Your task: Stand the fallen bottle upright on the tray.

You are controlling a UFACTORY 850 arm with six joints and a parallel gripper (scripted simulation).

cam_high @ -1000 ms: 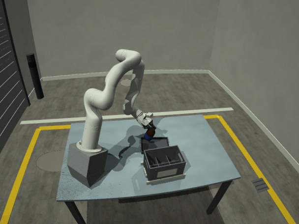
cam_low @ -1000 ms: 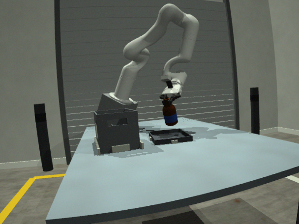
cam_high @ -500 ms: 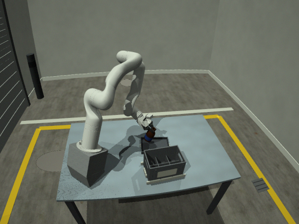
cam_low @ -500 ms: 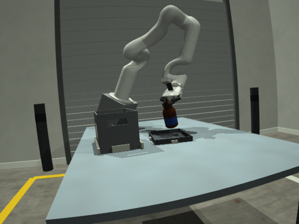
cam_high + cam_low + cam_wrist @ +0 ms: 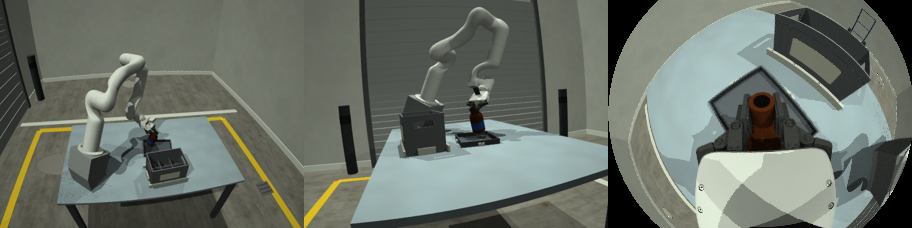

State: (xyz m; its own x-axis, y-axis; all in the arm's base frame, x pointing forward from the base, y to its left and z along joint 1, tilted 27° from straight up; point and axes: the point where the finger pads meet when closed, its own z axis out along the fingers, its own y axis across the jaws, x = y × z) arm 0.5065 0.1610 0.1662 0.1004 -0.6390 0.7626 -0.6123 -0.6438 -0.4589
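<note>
Now: the bottle 10 mm behind my hand, 10 mm to the left of it and 50 mm below it. The rest, counted from my hand: crate: 40 mm ahead, 300 mm to the right, 90 mm below; then tray: 30 mm ahead, 10 mm to the right, 160 mm below.
</note>
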